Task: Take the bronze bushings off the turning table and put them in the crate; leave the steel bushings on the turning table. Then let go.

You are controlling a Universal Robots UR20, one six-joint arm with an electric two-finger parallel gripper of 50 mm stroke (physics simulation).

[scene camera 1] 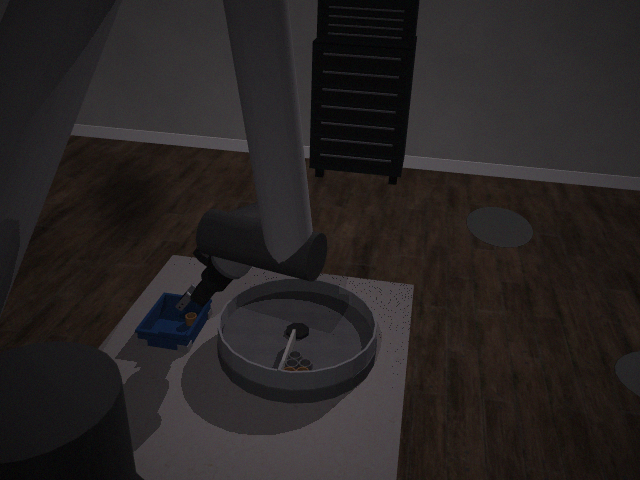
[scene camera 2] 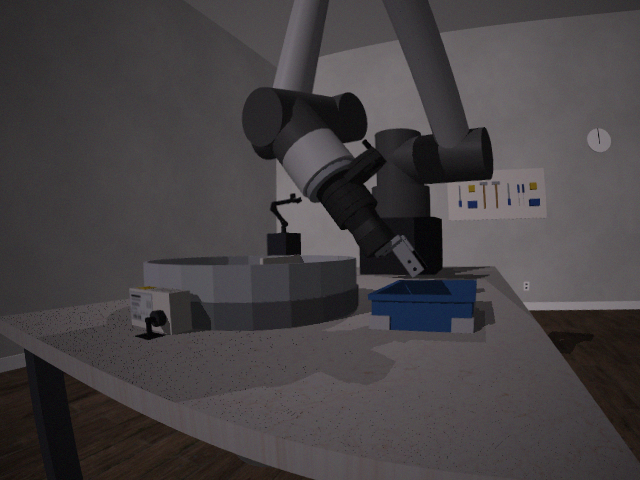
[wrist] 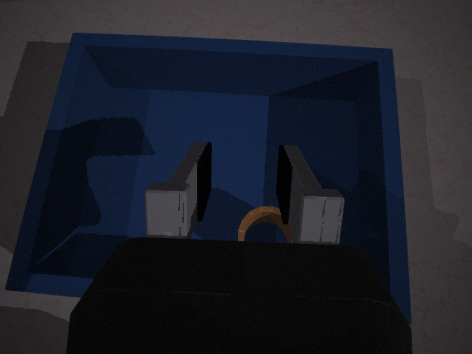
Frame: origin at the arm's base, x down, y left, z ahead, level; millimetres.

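Seen in the pictures: gripper, fingertip midpoint: (scene camera 1: 180, 304) (scene camera 2: 420, 272) (wrist: 244, 167); arm's base at its link origin: (scene camera 2: 401, 218).
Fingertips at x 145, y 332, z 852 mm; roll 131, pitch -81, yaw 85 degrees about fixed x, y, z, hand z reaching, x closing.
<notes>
Offsets run from my fingertips to a thing's top centre. "*": to the spot under its first point.
My gripper (scene camera 1: 186, 302) (scene camera 2: 416, 271) (wrist: 244, 167) is open, tilted over the blue crate {dz -16, dx +24, dy +12 mm} (scene camera 1: 164, 339) (scene camera 2: 431, 314) (wrist: 230, 41), with nothing between its fingers. A bronze bushing {dz +17, dx +43, dy -19 mm} (scene camera 1: 190, 318) (wrist: 265, 211) is in the crate, below the fingers; in the wrist view the gripper body hides part of it. Two more bronze bushings {dz -161, dx -5, dy -383 mm} (scene camera 1: 290, 369) {dz -150, dx -5, dy -413 mm} (scene camera 1: 303, 369) are on the turning table (scene camera 1: 297, 381) (scene camera 2: 232, 281), partly hidden by its near wall. Three steel bushings {dz -98, dx -5, dy -375 mm} (scene camera 1: 294, 354) {dz -129, dx -5, dy -379 mm} (scene camera 1: 292, 363) {dz -118, dx -5, dy -409 mm} (scene camera 1: 305, 363) stand right behind them. In scene camera 2 the wall hides all the bushings on the turning table.
A pale bar {* dz -100, dx -20, dy -355 mm} (scene camera 1: 287, 348) runs from the dark hub {dz +23, dx +13, dy -338 mm} (scene camera 1: 297, 330) of the turning table toward its near wall, left of the bushings. The turning table's high round wall stands beside the crate. A white box {dz +254, dx +16, dy -307 mm} (scene camera 2: 173, 311) and a small black stand (scene camera 2: 155, 320) are beside it.
</notes>
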